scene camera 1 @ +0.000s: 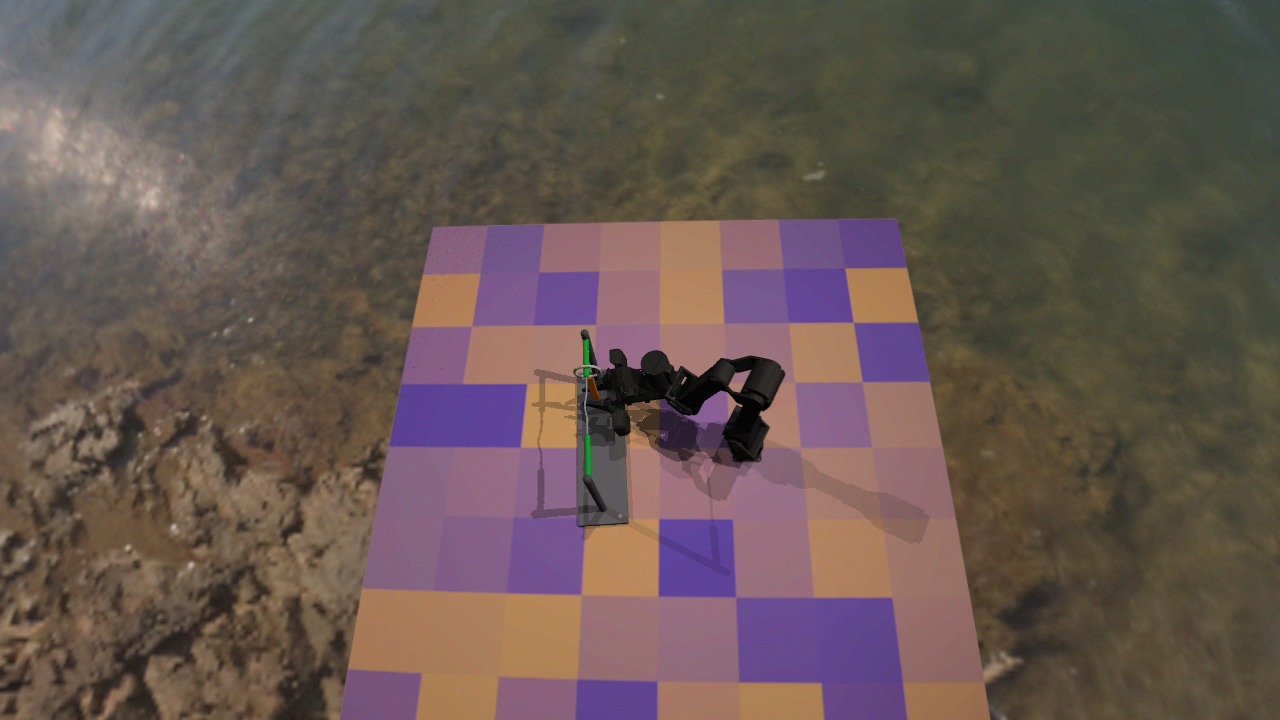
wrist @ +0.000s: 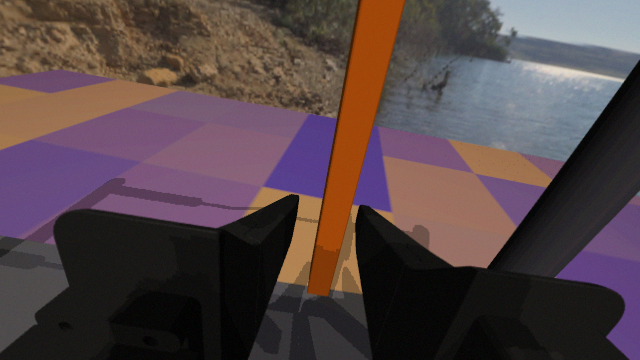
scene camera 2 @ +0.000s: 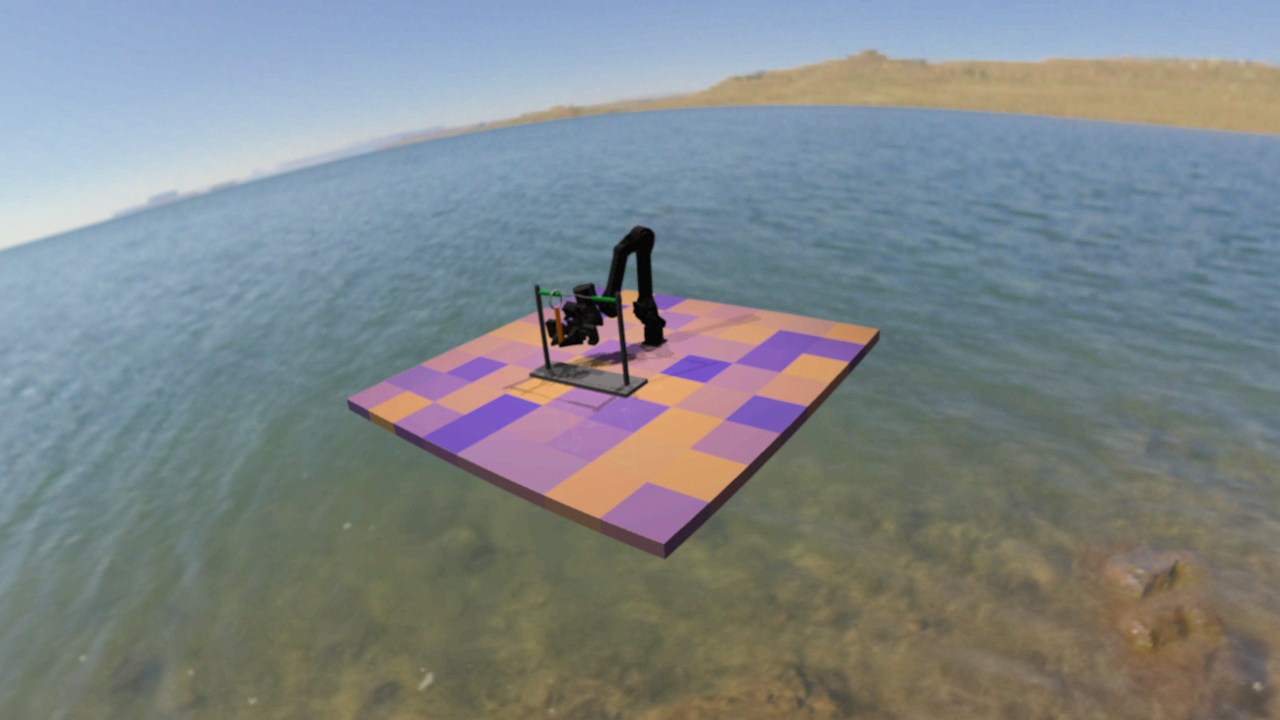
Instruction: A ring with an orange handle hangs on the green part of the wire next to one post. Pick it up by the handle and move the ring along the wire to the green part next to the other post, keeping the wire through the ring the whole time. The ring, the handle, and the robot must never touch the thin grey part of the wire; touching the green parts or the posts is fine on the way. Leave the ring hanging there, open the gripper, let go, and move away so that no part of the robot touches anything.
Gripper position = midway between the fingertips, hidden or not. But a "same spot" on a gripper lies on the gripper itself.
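Labels:
The gripper shows in the wrist view [327,209] as well as in scene camera 1 and scene camera 2. A single spot on the gripper is [scene camera 1: 607,404] and also [scene camera 2: 575,328], the same spot.

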